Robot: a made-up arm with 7 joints. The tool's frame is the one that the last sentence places. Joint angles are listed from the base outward.
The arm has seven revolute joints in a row. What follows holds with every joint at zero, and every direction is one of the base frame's.
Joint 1 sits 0.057 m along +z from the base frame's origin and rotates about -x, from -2.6 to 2.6 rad.
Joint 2 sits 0.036 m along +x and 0.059 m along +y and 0.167 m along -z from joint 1 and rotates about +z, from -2.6 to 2.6 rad.
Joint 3 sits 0.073 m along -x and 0.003 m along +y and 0.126 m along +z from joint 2 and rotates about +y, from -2.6 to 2.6 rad.
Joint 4 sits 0.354 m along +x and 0.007 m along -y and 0.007 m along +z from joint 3 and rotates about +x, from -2.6 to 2.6 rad.
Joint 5 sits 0.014 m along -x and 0.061 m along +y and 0.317 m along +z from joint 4 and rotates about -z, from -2.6 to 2.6 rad.
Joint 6 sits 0.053 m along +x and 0.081 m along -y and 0.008 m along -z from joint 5 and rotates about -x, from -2.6 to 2.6 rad.
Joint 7 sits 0.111 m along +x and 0.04 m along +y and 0.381 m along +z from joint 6 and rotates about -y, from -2.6 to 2.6 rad.
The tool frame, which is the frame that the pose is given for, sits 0.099 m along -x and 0.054 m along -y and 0.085 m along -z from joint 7; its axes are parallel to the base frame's.
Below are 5 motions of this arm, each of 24 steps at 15 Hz.
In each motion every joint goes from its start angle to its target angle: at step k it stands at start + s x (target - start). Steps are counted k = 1, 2, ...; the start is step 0. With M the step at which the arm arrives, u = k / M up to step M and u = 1 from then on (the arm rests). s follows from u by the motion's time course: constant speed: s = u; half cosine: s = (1 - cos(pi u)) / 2; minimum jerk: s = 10 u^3 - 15 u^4 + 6 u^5.
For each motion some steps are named. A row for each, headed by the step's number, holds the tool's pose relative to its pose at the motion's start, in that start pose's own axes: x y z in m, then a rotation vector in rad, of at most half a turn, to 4 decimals.
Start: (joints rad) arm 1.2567 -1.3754 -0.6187 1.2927 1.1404 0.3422 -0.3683
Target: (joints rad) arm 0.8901 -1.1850 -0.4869 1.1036 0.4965 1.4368 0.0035
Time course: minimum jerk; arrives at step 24
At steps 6, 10, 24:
6: 0.0201 0.0545 -0.0008 -0.1368 -0.0377 -0.0249
10: 0.0731 0.1719 -0.0280 -0.4621 -0.1279 -0.0556
24: 0.2268 0.3595 -0.2308 -1.3267 -0.3789 0.0745

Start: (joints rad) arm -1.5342 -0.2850 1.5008 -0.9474 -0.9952 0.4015 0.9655
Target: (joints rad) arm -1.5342 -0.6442 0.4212 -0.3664 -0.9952 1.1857 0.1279
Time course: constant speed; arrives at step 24
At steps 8, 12, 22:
8: -0.1250 -0.0267 0.2959 -0.5076 0.0961 -0.1019
12: -0.1993 0.0154 0.4163 -0.7616 0.1731 -0.2143
22: -0.3556 0.2257 0.5852 -1.3473 0.4176 -0.6768

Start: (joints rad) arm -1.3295 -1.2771 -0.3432 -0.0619 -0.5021 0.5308 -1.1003
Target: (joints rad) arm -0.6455 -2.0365 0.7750 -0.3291 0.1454 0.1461 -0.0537
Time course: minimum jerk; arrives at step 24
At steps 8, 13, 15, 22, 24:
8: 0.1434 -0.0084 0.0412 0.1520 0.0410 -0.0820
13: 0.3751 -0.1099 -0.0224 0.4736 0.0396 -0.2980
15: 0.4502 -0.1608 -0.0870 0.6032 0.0183 -0.4025
22: 0.5653 -0.2362 -0.2375 0.8219 -0.0394 -0.6046
24: 0.5673 -0.2372 -0.2405 0.8257 -0.0407 -0.6084

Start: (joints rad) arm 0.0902 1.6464 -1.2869 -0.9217 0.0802 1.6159 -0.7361
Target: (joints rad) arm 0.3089 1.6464 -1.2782 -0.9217 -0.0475 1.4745 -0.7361
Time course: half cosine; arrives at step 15
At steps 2, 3, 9, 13, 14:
2: -0.0037 -0.0003 0.0003 0.0003 -0.0132 0.0083
3: -0.0080 -0.0006 0.0006 0.0007 -0.0291 0.0184
9: -0.0514 -0.0063 0.0005 0.0017 -0.1954 0.1343
13: -0.0719 -0.0108 -0.0018 -0.0001 -0.2826 0.2025
14: -0.0739 -0.0114 -0.0021 -0.0004 -0.2918 0.2100

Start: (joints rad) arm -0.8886 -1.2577 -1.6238 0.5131 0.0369 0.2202 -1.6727
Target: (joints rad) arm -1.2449 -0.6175 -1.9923 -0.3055 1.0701 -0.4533 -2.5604
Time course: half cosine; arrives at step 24
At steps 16, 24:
16: 0.0074 -0.2557 -0.2179 0.7569 0.4165 0.7264
24: 0.0527 -0.2297 -0.3659 0.9437 0.3496 1.0294

